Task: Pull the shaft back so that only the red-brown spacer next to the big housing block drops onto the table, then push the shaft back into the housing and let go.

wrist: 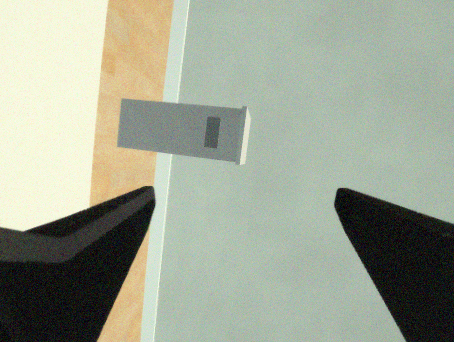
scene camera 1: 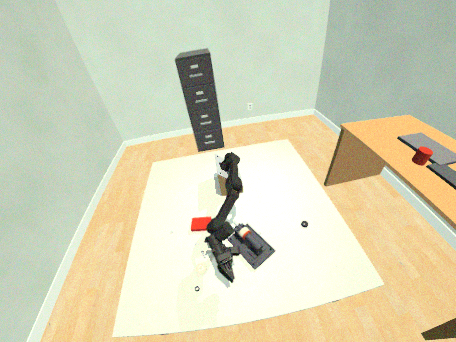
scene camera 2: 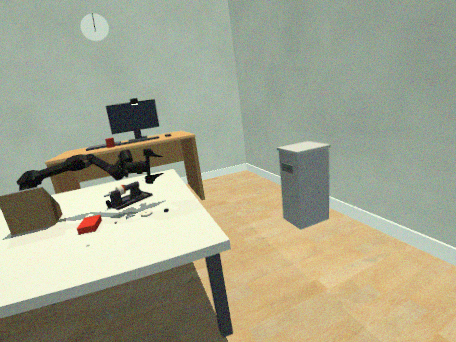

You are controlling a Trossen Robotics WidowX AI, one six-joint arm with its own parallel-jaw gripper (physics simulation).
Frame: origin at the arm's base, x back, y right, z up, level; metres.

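Seen in the pictures: gripper, fingertip midpoint: (wrist: pixel 245 195) (scene camera 1: pixel 233 281) (scene camera 2: pixel 163 165); arm's base, origin of the base link: (scene camera 1: pixel 223 167) (scene camera 2: pixel 26 196).
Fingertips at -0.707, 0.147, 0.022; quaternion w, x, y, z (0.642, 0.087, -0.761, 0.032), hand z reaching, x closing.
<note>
Offsets run from my fingertips to a thing's middle, as dx, dy, dz. "pt": to the spot under its first point.
A dark fixture (scene camera 1: pixel 262 256) (scene camera 2: pixel 142 198) stands on the white table, with a dark housing part (scene camera 1: pixel 254 242) along it. A thin red-brown band {pt +0.225, -0.131, -0.089} (scene camera 1: pixel 246 234), the likely spacer, shows beside a cream-coloured part {+0.252, -0.127, -0.113} (scene camera 1: pixel 243 230) (scene camera 2: pixel 120 189) on the fixture. Which parts touch and where the shaft ends are too small to tell. My gripper (scene camera 1: pixel 230 276) (scene camera 2: pixel 161 165) (wrist: pixel 245 196) is open and empty. It hangs above the table, beside the fixture in scene camera 1, fingers level and one above the other in scene camera 2. The fixture does not show in the wrist view.
A red box {+0.426, +0.091, -0.177} (scene camera 1: pixel 201 223) (scene camera 2: pixel 89 225) lies near the fixture. A pale disc {+0.162, +0.145, -0.188} (scene camera 1: pixel 201 269) (scene camera 2: pixel 146 214), a small dark ring {+0.071, +0.182, -0.188} (scene camera 1: pixel 197 288) and a black ring {+0.213, -0.487, -0.185} (scene camera 1: pixel 304 224) lie on the table. A brown box (scene camera 2: pixel 30 212) stands near the arm's base. A grey cabinet (scene camera 2: pixel 305 187) (wrist: pixel 165 127) stands beyond the table.
</note>
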